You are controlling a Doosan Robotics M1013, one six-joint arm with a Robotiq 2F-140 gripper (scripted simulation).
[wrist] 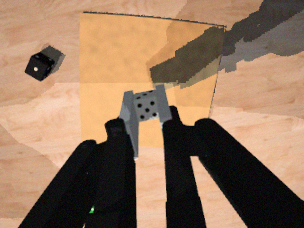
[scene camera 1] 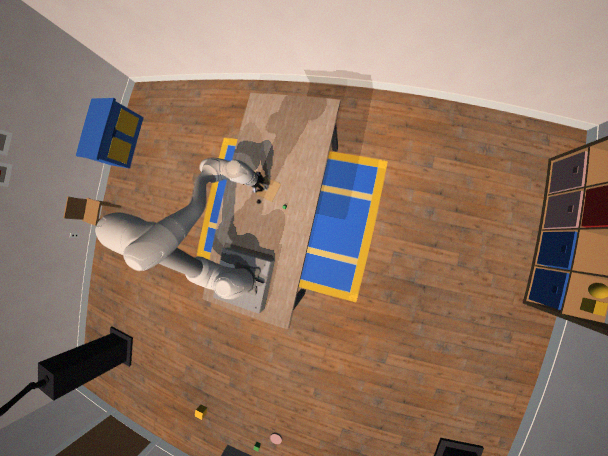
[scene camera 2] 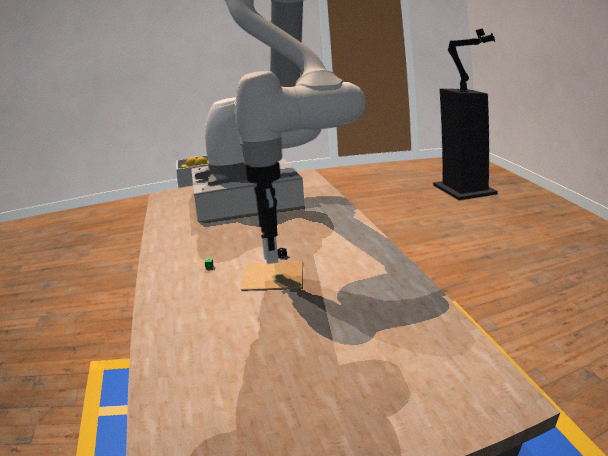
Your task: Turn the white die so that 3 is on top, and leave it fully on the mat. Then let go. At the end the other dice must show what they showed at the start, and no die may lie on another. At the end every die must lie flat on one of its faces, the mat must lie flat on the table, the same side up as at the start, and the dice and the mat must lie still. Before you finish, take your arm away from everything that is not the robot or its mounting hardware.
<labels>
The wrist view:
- gripper: 147, 101
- tan mat: 118, 53
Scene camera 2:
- gripper: 271, 260
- tan mat: 284, 275
</labels>
